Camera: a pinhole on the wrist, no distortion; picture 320 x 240 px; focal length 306.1 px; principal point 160.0 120.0 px. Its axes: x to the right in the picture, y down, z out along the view. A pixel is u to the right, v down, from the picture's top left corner.
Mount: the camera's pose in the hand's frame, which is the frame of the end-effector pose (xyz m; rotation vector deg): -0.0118 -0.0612 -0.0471 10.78 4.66 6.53
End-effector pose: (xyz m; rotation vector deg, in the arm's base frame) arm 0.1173 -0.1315 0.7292 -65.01 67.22 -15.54
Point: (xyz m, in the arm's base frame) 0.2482 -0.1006 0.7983
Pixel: 143 128
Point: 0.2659 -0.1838 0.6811
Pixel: outside the picture
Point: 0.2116 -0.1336 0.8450
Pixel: 86 18
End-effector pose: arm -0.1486 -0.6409 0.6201 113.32 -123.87 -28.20
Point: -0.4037 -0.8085 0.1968
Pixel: outside the picture
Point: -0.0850 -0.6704 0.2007
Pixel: 179 69
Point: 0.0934 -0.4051 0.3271
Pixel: outside the picture
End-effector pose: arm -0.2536 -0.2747 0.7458 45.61 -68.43 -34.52
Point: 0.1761 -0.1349 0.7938
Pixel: behind the camera
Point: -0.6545 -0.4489 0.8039
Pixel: 184 177
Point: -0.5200 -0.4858 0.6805
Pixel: 183 72
